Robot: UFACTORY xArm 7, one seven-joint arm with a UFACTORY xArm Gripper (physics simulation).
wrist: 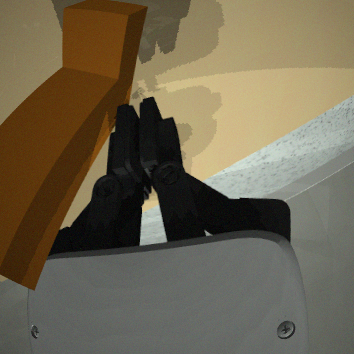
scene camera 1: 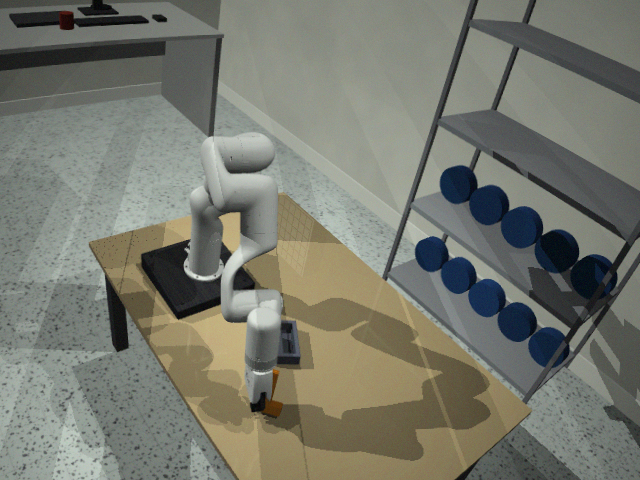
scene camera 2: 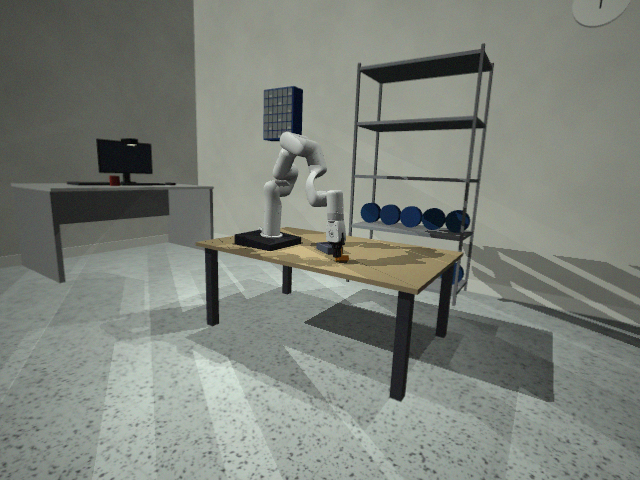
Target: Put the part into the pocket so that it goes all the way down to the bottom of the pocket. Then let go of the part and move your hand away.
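Places are measured from the arm's base along level axes (x left, y back, z up), in centimetres.
Pixels of known places: gripper, fingertip midpoint: point(wrist: 144, 118) point(scene camera 1: 256, 408) point(scene camera 2: 337, 257); arm's base, link origin: point(scene camera 1: 203, 267) point(scene camera 2: 271, 235).
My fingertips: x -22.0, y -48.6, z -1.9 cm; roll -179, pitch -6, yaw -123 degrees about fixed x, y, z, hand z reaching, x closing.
For each thing: its top centre in the pictures, then the offset to it from my fingertips. Level surfaces: height alone.
- orange part, top centre: point(wrist: 25, 275) point(scene camera 1: 276, 378) point(scene camera 2: 342, 237) dz +8.4, dx +5.1, dy -0.3 cm
- dark grey-blue block, top centre: point(scene camera 1: 282, 337) point(scene camera 2: 329, 244) dz +0.8, dx +21.9, dy +12.6 cm
- wooden table, surface height: dz -2.8 cm
The orange part point(scene camera 1: 272, 408) point(scene camera 2: 342, 258) point(wrist: 95, 42) is at the gripper's fingertips, outside the pocket. In the wrist view it runs down the left side of the fingers, and its lower end overlaps the corner of the gripper body, so it looks tilted up from the table. My gripper point(scene camera 1: 256, 406) point(scene camera 2: 337, 256) point(wrist: 144, 118) is shut with nothing between its fingers. The part is right beside the left finger; whether they touch is unclear. The pocket is in a dark grey-blue block point(scene camera 1: 296, 343) point(scene camera 2: 324, 249), behind the gripper toward the arm's base and partly hidden by the arm.
The wooden table point(scene camera 1: 361, 330) point(scene camera 2: 305, 260) carries the arm's black base plate point(scene camera 1: 165, 289) point(scene camera 2: 253, 240). The table's edge shows beyond the fingers in the wrist view. A grey shelf rack point(scene camera 1: 431, 155) point(scene camera 2: 354, 155) with blue discs stands past the table, and a desk point(scene camera 1: 191, 77) point(scene camera 2: 191, 206) stands behind.
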